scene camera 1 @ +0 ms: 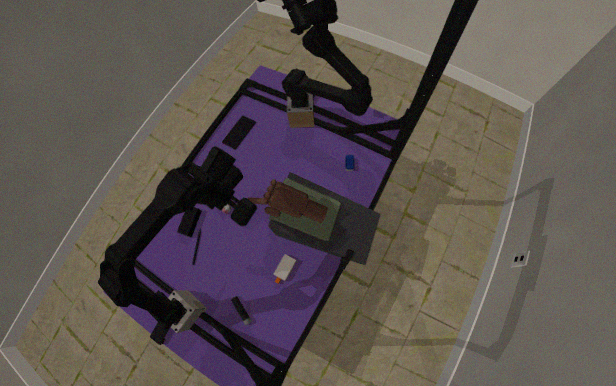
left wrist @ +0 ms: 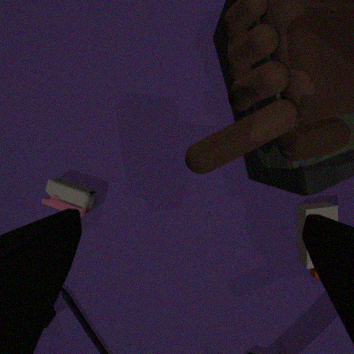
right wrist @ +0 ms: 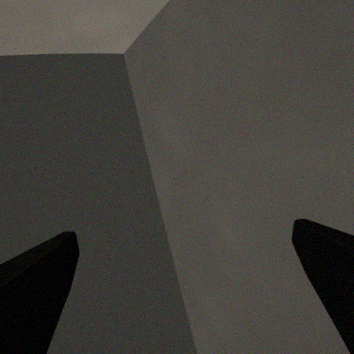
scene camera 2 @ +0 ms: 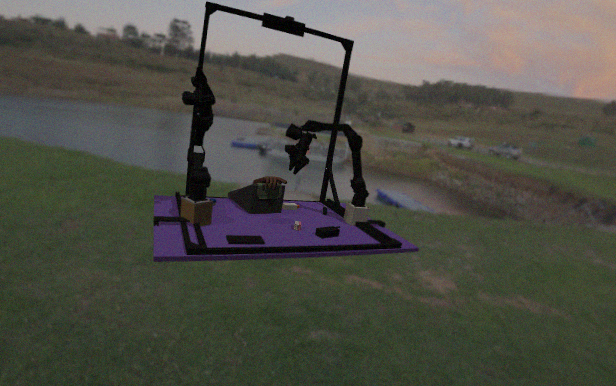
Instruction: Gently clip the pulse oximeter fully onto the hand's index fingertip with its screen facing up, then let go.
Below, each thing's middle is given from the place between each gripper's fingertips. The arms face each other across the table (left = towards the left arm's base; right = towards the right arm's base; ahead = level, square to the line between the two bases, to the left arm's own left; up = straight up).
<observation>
The index finger (left wrist: 251, 131) is 4 cm behind my left hand, 3 cm to the right of it and 5 cm below it. The rest, counted from my left hand: dark grey plate (scene camera 1: 355, 226): 23 cm behind, 10 cm to the right, 21 cm below; then pulse oximeter (left wrist: 64, 194): 14 cm ahead, 1 cm to the left, 23 cm below.
My right gripper is now 480 mm to the right of the index finger, 450 mm above it and 150 mm past it. Round my right hand: dark grey plate: 610 mm below, 420 mm to the left, 350 mm behind; pulse oximeter: 630 mm below, 520 mm to the left, 20 mm ahead.
</observation>
